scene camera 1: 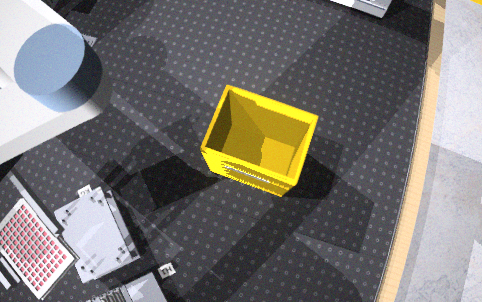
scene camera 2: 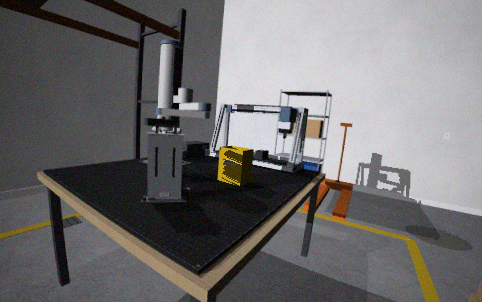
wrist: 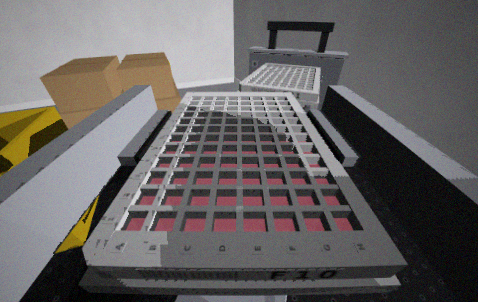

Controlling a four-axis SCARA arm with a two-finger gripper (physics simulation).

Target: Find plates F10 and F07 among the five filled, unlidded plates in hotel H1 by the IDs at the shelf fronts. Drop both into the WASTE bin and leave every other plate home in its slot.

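Frame: origin at the arm's base, x ahead, y left, z up, level; metres.
Seen in the pictures: gripper, between the fingertips: (scene camera 1: 35, 259) (scene camera 2: 170, 130) (wrist: 239, 101).
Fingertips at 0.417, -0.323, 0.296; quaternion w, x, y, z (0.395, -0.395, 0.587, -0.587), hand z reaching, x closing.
A point is followed by its place in that frame, as x, y, z.
My gripper (scene camera 1: 36, 250) {0.417, -0.323, 0.296} (wrist: 239, 101) {0.417, -0.323, 0.296} is shut on plate F10 (scene camera 1: 30, 240) {0.394, -0.304, 0.289} (wrist: 240, 250) {0.341, -0.292, 0.289}, an unlidded white plate with red wells, its ID facing the wrist camera. It is held level between the two fingers. Hotel H1 (scene camera 2: 165, 170) {0.592, -0.491, 0.143} (wrist: 300, 57) {0.561, -0.479, 0.289} is a grey tower; another white plate (wrist: 287, 77) {0.511, -0.424, 0.278} sits in its top slot beyond my plate, its ID not readable. Plate F07 cannot be made out. The yellow WASTE bin (scene camera 1: 245, 120) {0.604, 0.028, 0.082} (scene camera 2: 234, 167) {0.678, -0.086, 0.112} stands open-topped and apart from the held plate; part of its inside floor shows. Its side also shows at the wrist view's left.
A light grey stand (scene camera 1: 97, 235) {0.398, -0.296, 0.073} is beside the held plate in scene camera 1, near the H1 label (scene camera 1: 166, 270) {0.547, -0.318, 0.013}. The blue-capped arm joint (scene camera 1: 50, 67) {0.447, -0.104, 0.458} is at upper left. A gantry machine (scene camera 2: 250, 108) {0.353, 0.622, 0.486} stands behind the bin. The wooden table edge (scene camera 1: 415, 150) {1.012, 0.124, 0.000} runs along the right.
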